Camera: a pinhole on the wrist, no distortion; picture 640 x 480 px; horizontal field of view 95.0 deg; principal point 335.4 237.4 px. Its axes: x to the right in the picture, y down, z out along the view. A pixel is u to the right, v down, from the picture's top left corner.
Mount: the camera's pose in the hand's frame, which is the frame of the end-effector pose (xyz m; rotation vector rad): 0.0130 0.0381 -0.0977 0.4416 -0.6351 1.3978
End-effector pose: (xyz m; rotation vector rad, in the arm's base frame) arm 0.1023 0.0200 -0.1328 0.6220 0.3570 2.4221
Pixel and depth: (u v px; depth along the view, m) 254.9 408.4 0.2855
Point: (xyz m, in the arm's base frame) 0.3585 0.0439 -0.2245
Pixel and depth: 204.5 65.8 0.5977
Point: 0.3200 0.6609 -0.0926
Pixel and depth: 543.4 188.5 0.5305
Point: 0.3684 0.1210 0.3463
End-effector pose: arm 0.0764 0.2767 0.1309 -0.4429 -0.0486 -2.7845
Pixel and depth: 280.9 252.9 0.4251
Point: 0.1050 0.5879 0.2759
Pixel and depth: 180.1 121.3 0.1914
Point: -0.0299 0.4209 0.1392
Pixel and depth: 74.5 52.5 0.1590
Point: -0.0728 0.4213 0.1016
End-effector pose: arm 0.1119 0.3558 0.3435 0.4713 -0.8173 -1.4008
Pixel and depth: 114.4 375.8 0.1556
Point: 0.0658 0.4117 0.1824
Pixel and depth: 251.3 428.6 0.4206
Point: -0.1584 0.6544 0.1447
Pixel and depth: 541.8 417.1 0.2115
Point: 0.0300 0.5216 0.4349
